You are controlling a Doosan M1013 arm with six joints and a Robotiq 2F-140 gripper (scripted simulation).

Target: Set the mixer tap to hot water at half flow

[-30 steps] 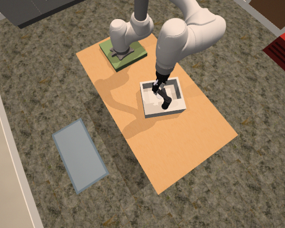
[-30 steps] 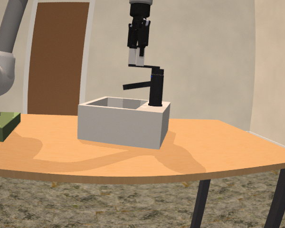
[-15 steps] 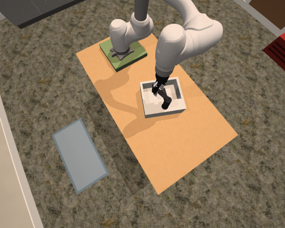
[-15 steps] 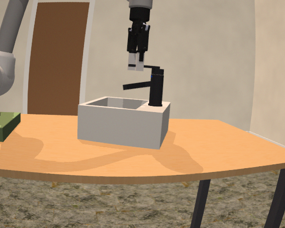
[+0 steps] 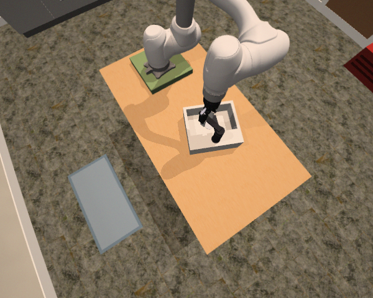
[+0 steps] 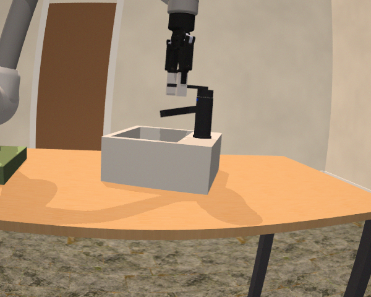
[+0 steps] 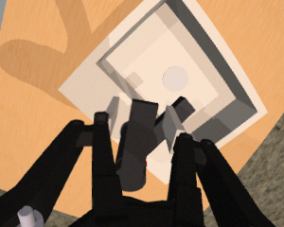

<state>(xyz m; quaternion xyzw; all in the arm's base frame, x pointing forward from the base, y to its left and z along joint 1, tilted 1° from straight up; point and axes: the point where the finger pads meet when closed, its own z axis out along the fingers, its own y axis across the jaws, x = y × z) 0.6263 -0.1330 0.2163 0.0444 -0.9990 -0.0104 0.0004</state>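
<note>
The lever is 4 cm ahead of my hand. Round my hand: black mixer tap (7 cm ahead, 5 cm below, 1 cm to the left); then white basin (23 cm below, 7 cm to the left, 1 cm behind).
</note>
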